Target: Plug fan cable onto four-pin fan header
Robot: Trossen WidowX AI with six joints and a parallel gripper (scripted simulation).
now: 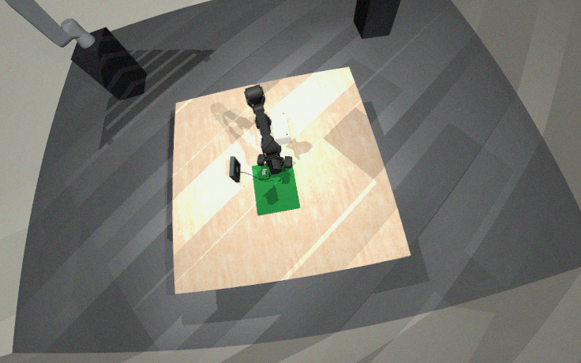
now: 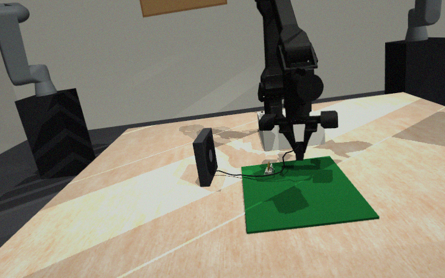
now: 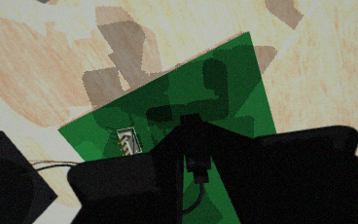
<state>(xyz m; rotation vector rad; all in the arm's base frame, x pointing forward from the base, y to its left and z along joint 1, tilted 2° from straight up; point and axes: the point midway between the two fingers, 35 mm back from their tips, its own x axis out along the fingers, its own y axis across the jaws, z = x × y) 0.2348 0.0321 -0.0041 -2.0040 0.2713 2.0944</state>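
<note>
Right now my gripper tip is 8 cm to the left of the white four-pin header and 4 cm above it. The rest, counted from my gripper tip: black fan (2 cm behind, 23 cm to the right, 1 cm above); then black plug (1 cm ahead, 1 cm above); then green board (10 cm ahead, 3 cm to the right, 6 cm below).
</note>
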